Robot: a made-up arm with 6 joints.
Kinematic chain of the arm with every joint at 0, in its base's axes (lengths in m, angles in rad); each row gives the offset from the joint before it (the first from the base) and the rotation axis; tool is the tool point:
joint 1: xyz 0 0 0.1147 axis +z
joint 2: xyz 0 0.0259 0 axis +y
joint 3: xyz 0 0 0.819 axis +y
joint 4: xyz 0 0 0.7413 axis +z
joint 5: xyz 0 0 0 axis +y
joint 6: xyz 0 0 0.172 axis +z
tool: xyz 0 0 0
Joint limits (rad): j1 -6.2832..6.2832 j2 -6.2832..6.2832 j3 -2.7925..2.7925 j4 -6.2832..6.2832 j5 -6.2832..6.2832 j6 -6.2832..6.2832
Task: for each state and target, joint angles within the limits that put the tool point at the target. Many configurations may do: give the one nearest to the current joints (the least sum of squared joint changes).
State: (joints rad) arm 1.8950 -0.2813 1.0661 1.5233 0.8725 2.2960
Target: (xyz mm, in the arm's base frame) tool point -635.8 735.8 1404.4
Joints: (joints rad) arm 2.1482 0.3094 0.6421 1.5741 0.6583 2.2960
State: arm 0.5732 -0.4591 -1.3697 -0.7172 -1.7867 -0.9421
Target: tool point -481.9 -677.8 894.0
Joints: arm 1.1036 -0.1433 -1.2835 -0.6435 -1.8529 -0.9421
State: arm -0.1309 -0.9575 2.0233 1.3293 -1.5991 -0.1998
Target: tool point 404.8 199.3 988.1
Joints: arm 0.7526 -0.4110 1.9069 1.1761 -1.4269 -0.1998
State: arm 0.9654 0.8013 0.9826 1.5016 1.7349 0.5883
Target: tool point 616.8 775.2 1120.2
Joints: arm 0.7015 0.3888 0.8162 1.5398 1.7785 0.5883
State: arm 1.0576 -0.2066 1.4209 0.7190 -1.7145 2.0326
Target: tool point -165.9 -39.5 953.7
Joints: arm 0.3229 -1.0319 2.1624 0.0706 -2.0586 2.0326
